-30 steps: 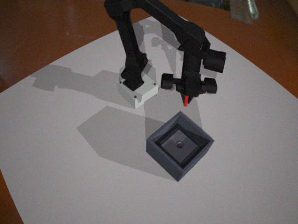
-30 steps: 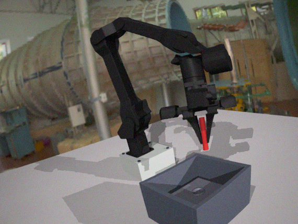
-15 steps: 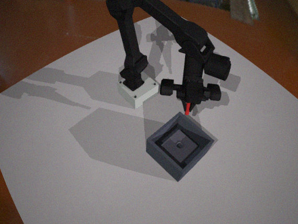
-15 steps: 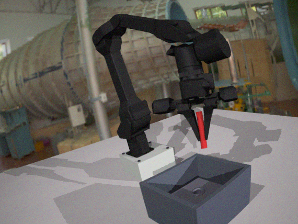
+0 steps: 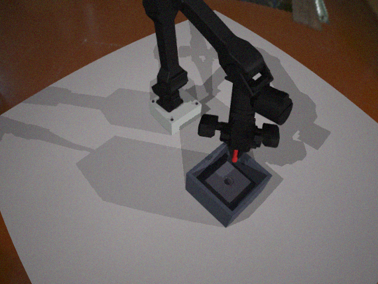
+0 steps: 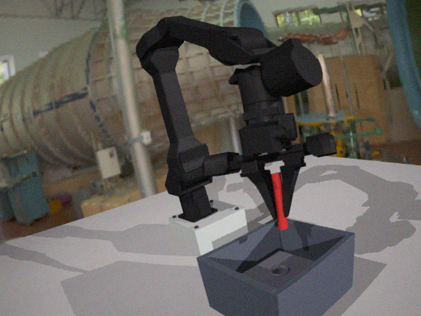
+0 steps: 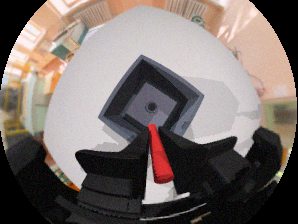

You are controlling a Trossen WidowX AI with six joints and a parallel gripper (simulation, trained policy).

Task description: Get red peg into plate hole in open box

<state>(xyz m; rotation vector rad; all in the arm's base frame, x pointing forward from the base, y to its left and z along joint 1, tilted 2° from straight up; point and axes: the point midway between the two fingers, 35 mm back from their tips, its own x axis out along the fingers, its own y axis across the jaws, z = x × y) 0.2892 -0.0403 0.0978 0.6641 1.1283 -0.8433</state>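
The red peg lies 20 mm above my gripper tip, 10 mm to the left of it and 10 mm behind it. Also, from my gripper tip: grey box: 100 mm below, 30 mm to the right, 20 mm ahead; plate: 80 mm below, 30 mm to the right, 20 mm ahead.
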